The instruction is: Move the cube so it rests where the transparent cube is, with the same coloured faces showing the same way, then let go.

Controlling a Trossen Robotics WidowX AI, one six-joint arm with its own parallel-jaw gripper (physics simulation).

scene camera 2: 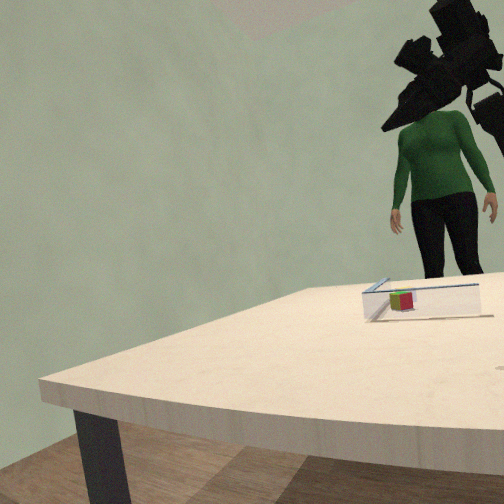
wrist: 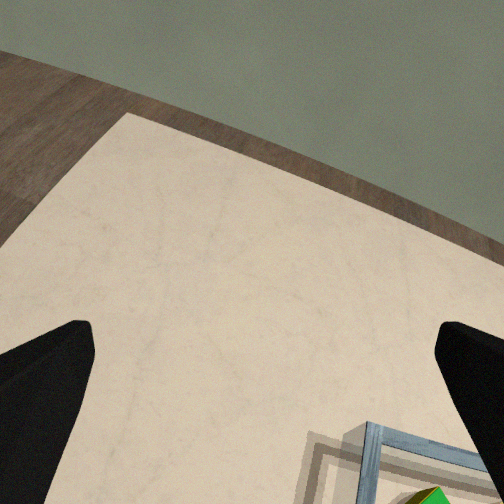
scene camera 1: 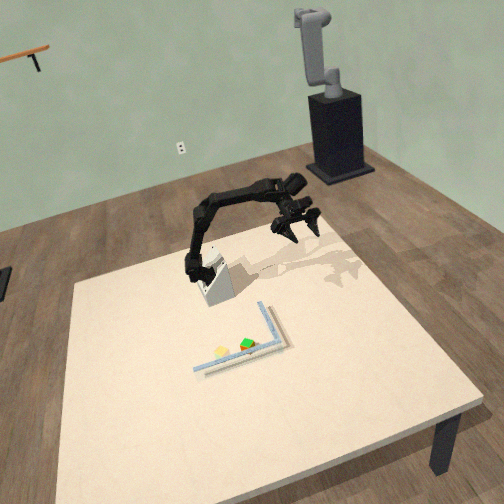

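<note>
The small cube (scene camera 1: pixel 247 344), green on top with red and orange sides, sits on the table inside the corner of an L-shaped grey-blue rail (scene camera 1: pixel 262 340). It also shows in scene camera 2 (scene camera 2: pixel 402 301), and only its green tip shows in the wrist view (wrist: pixel 432 496). A pale yellow spot (scene camera 1: pixel 221 351) lies left of the cube; I cannot make out a transparent cube clearly. My gripper (scene camera 1: pixel 299 227) is open and empty, held high above the table's far side, well away from the cube. Its two fingers frame the wrist view (wrist: pixel 260 400).
The arm's white base (scene camera 1: pixel 215 283) stands on the table behind the rail. A second grey arm on a black pedestal (scene camera 1: pixel 335 130) stands on the floor beyond the table. A standing person figure (scene camera 2: pixel 440 190) is behind the table in scene camera 2.
</note>
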